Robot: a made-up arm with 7 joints.
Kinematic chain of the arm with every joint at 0, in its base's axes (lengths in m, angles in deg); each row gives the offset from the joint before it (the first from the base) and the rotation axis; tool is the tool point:
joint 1: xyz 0 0 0.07 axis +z
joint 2: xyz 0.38 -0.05 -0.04 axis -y
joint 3: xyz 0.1 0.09 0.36 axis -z
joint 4: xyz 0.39 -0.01 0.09 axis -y
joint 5: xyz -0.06 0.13 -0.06 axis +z
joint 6: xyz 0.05 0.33 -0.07 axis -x
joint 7: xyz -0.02 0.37 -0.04 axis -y
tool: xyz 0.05 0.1 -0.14
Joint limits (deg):
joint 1: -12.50..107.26
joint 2: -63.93..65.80
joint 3: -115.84..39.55
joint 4: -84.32..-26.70
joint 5: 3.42..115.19
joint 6: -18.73..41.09
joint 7: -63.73..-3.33
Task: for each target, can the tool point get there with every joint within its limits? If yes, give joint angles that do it. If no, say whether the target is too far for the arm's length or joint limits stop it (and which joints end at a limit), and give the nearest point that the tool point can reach.
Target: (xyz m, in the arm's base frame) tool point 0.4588 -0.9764 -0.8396
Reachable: no: joint limits stop it (at a limit: joint 1, joint 2, joint 4, joint 6, joint 7) | nearest point 0.2686 -0.6033 -0.4117 | short by 0.599 m
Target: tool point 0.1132 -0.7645 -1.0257
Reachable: no: joint limits stop it (at a limit: joint 1, joint 2, joint 4, joint 6, joint 7) | nearest point 0.0587 -0.4935 -0.5440 | short by 0.555 m
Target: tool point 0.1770 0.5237 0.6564
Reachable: yes | joints 12.98 -34.40 -17.94 -39.93 49.72 21.55 -31.11
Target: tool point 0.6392 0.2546 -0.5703
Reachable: no: joint limits stop it (at a limit: joint 1, joint 2, joint 3, joint 4, joint 5, joint 6, joint 7) | nearest point 0.6982 0.3566 -0.5544 | short by 0.119 m
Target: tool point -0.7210 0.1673 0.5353
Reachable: yes | joints 88.25 -20.10 -27.57 -34.15 22.54 3.40 -43.91
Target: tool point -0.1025 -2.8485 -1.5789
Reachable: no: too far | nearest point -0.0684 -0.8040 -0.2588 | short by 2.434 m
